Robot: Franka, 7 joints.
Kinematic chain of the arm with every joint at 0, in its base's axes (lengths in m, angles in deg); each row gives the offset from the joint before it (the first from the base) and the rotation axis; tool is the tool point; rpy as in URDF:
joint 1: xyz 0 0 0.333 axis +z
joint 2: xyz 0 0 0 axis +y
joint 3: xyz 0 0 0.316 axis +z
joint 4: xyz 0.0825 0 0 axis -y
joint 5: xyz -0.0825 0 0.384 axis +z
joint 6: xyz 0 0 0 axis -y
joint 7: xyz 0.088 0 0 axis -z
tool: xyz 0 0 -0.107 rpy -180 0 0
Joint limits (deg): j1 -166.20..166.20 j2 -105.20..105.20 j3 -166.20..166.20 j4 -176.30..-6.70 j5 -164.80..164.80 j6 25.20..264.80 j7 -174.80..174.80
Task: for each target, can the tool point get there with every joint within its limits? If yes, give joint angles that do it. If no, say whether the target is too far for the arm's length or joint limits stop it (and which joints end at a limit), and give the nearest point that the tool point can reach.
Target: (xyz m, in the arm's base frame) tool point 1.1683 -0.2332 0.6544
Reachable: no: too far | nearest point 0.8123 -0.1621 0.5565 | short by 0.376 m
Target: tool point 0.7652 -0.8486 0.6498
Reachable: no: too far | nearest point 0.5536 -0.6140 0.5622 | short by 0.328 m
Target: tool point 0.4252 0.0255 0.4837
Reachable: yes | joints 58.09 5.23 -69.54 -111.75 -135.04 243.04 -79.68
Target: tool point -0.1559 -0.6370 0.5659
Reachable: yes | joints 9.25 -48.91 -94.41 -100.65 128.83 110.83 123.35
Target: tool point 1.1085 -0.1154 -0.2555
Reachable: no: too far | nearest point 0.7545 -0.0786 -0.0676 | short by 0.402 m
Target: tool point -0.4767 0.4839 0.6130
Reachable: yes | joints -86.37 -55.60 -114.52 -65.49 96.63 68.13 -137.79
